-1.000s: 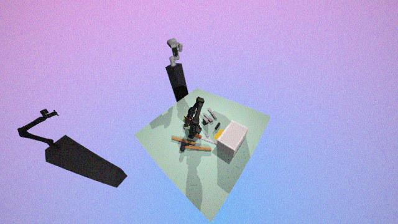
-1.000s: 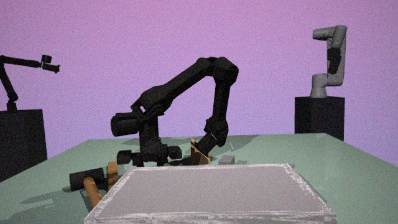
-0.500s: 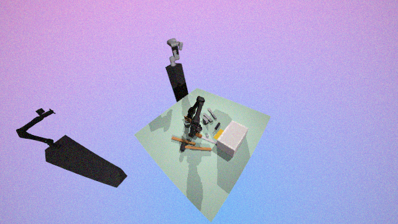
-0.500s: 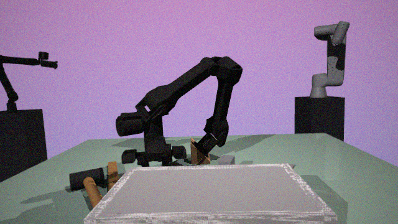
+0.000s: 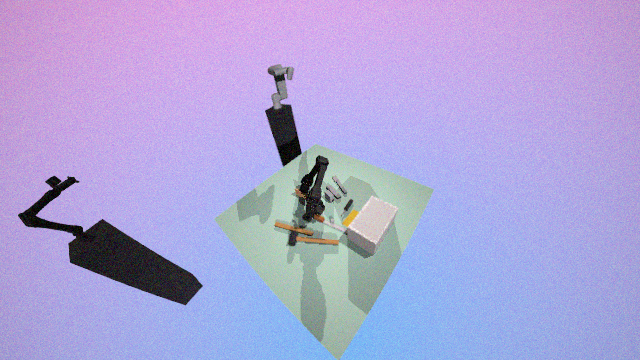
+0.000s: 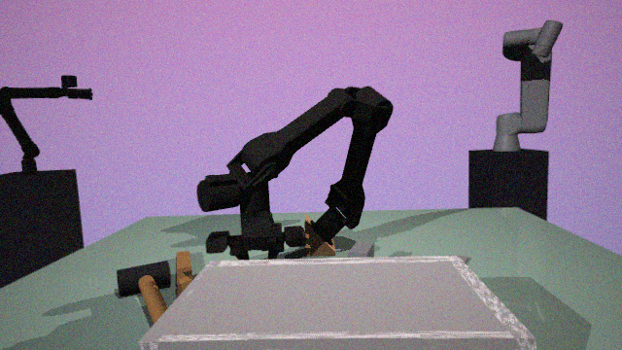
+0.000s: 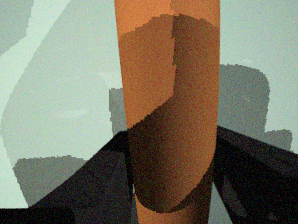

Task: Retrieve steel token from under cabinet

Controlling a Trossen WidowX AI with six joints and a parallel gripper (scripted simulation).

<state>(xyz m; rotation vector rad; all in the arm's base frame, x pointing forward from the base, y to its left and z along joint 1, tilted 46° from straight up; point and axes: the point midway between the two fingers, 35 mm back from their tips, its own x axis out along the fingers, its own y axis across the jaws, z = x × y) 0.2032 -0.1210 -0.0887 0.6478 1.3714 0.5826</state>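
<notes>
My gripper tip is 13 cm short of the small grey piece and 3 cm to the right of it. Also, from my gripper tip: grey tool (39 cm to the left); then flat wooden stick (16 cm to the right, 8 cm behind); then grey block (20 cm to the left, 3 cm above, 1 cm ahead).
</notes>
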